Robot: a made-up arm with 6 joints.
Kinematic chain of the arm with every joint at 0, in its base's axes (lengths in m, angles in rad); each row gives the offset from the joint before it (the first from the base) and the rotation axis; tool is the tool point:
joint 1: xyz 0 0 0.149 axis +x
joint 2: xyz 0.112 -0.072 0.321 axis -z
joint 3: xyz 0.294 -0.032 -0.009 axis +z
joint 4: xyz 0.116 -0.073 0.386 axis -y
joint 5: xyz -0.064 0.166 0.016 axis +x
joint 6: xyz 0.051 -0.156 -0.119 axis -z
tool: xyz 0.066 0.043 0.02
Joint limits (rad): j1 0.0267..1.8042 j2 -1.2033..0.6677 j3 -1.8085..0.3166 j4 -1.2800..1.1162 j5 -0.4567..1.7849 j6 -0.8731..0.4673
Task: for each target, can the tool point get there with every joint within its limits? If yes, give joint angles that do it. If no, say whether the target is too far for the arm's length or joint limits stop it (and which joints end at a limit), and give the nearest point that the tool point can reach.
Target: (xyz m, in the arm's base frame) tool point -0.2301 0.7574 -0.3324
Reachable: no: joint limits stop it (at a limit: joint 1, joint 2, joint 3, joint 6) | nearest point 0.1048 0.3534 0.7005 | short by 1.159 m
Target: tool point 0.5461 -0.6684 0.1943
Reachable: yes | joints 1.1087 0.1711 -0.1900 -0.0212 -0.0355 0.2921
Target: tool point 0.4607 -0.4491 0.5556
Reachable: yes | joints 1.1986 -0.5493 -0.6881 -0.8605 1.4194 0.2729
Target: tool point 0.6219 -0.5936 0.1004
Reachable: yes | joints 1.6376 -0.3233 -0.6734 0.3686 0.7052 -0.0983
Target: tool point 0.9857 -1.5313 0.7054
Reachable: no: too far | nearest point 0.5521 -0.8227 0.4479 | short by 0.870 m
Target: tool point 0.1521 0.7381 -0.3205
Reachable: no: joint limits stop it (at a limit: joint 1, joint 2, joint 6) | nearest point 0.2114 0.3787 0.6922 | short by 1.076 m
